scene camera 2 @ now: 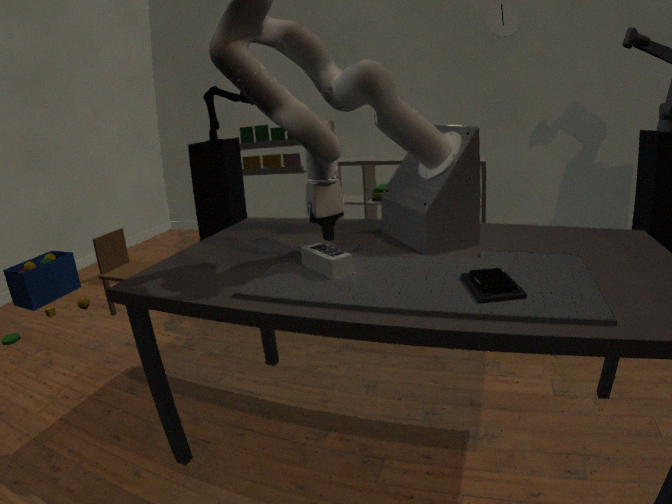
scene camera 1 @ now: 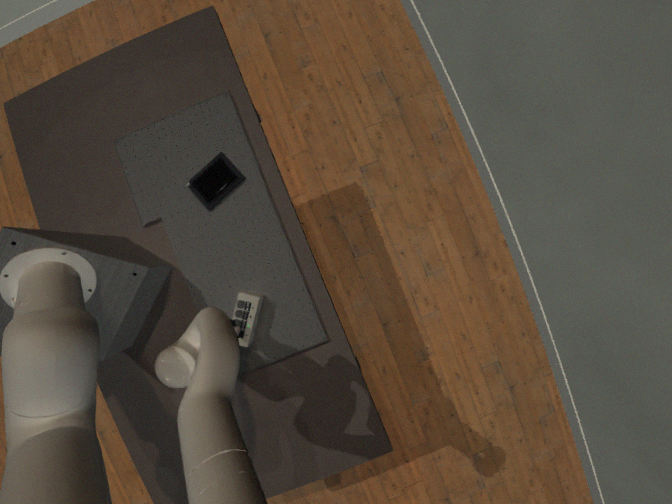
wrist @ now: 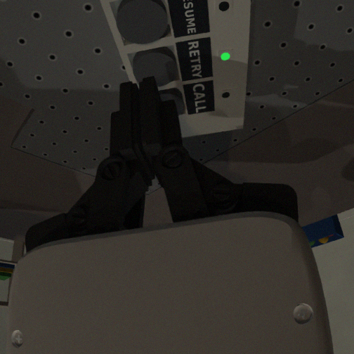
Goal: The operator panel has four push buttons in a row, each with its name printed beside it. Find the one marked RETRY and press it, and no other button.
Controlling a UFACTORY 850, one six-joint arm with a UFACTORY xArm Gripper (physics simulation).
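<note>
The cream operator panel stands on the grey perforated board. In the wrist view the RETRY button is a dark round button beside its label, and the small lamp in its row is lit green. The RESUME button is above it; its lamp is dark. The CALL button is partly hidden behind the fingers, and its lamp is dark. My gripper is shut and empty. Its tips are above the panel, apart from it in the second scene view, and overlap the lower edge of RETRY in the wrist view.
A black tray-like object lies on the perforated board, well away from the panel. The angled grey robot base stands on the table behind the board.
</note>
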